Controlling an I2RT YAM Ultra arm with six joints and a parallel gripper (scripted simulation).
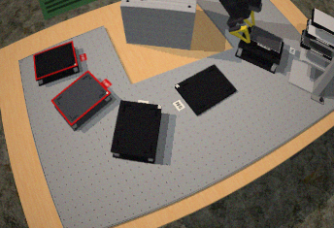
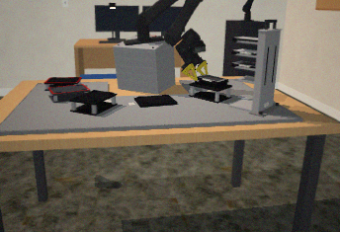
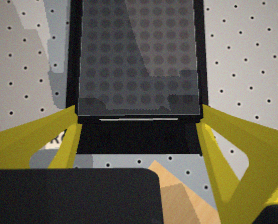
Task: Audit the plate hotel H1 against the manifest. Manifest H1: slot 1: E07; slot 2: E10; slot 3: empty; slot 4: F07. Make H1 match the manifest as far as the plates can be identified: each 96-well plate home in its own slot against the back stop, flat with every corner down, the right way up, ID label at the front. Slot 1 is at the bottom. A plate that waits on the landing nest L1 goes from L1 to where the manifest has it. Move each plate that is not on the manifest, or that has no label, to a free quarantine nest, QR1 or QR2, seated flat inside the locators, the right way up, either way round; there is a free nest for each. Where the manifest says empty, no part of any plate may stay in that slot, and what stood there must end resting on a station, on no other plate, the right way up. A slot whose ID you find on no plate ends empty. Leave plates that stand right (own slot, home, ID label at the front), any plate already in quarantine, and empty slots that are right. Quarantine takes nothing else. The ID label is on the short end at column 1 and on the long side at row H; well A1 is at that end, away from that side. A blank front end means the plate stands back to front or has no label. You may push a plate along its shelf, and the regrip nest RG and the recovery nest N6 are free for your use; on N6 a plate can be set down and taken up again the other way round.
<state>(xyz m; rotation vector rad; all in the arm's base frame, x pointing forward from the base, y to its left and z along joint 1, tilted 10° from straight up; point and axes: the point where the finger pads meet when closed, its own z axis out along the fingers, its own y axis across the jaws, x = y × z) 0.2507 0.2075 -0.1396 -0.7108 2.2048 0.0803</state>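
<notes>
My gripper is now 50 mm short of the black regrip nest RG, 30 mm to the right of it and 30 mm above it. The rest, counted from my hand: A1 mark 50 mm behind, 40 mm to the left, 20 mm below; then H1 tag 110 mm ahead, 180 mm to the left, 80 mm below; then RG tag 60 mm behind, 70 mm to the left, 80 mm below.
</notes>
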